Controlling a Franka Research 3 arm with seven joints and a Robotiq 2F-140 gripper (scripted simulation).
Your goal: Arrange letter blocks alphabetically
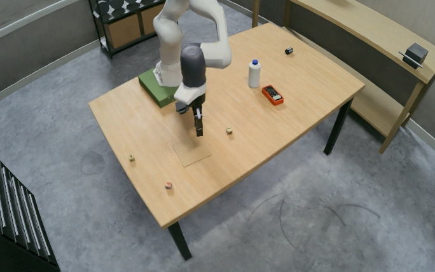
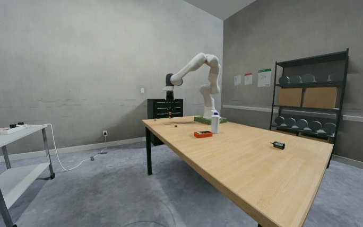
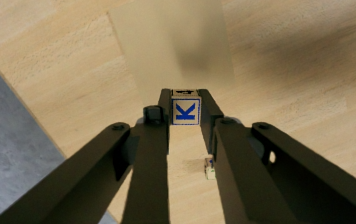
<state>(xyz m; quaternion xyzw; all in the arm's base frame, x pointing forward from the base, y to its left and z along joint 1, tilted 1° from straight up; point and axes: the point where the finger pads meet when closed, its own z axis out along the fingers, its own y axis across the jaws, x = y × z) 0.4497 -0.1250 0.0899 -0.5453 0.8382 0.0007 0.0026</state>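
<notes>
Now: the tan mat 140 mm below my hand, 40 mm to the right of it and 10 mm behind it. From my hand the other things lie so: white bottle (480 mm to the left, 190 mm behind, 60 mm below); then block (160 mm to the left, 120 mm below, 10 mm ahead); then orange meter (500 mm to the left, 120 mm below, 50 mm behind).
</notes>
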